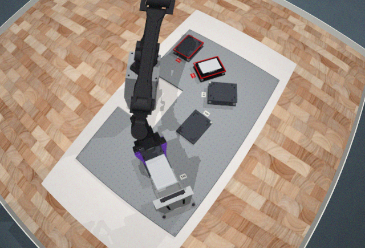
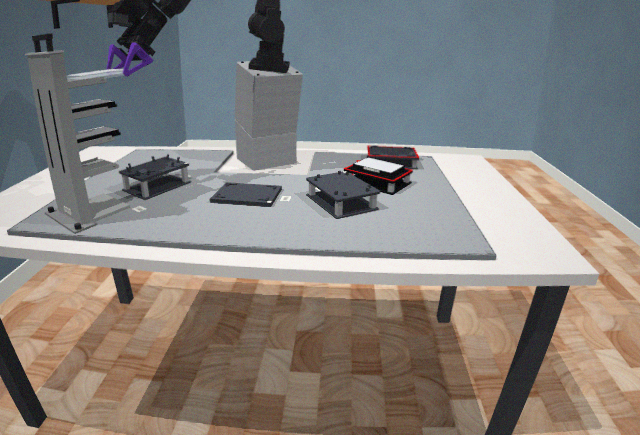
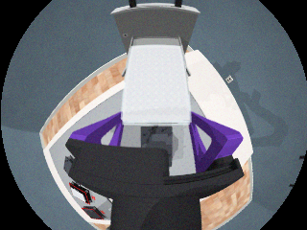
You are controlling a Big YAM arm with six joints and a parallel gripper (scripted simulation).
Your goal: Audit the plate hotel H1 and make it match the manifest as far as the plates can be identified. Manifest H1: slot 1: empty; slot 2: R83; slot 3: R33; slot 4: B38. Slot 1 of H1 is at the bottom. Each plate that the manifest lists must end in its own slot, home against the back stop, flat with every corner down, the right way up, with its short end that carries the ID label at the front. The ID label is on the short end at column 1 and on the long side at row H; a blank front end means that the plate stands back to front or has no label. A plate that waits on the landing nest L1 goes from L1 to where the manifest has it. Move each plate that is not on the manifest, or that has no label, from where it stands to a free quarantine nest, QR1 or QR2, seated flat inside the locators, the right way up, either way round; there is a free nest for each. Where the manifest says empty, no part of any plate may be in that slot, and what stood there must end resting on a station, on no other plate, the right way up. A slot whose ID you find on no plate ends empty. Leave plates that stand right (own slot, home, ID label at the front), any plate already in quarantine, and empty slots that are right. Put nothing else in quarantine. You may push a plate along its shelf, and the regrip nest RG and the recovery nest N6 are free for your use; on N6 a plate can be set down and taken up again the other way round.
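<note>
Right now the white plate is 5 cm ahead of my hand and 3 cm to the right of it. From my hand the other things lie so: plate hotel H1: 15 cm ahead, 14 cm below, 9 cm to the right; regrip nest RG: 28 cm below, 7 cm behind, 4 cm to the left; flat pad N6: 33 cm below, 32 cm to the left, 1 cm behind.
</note>
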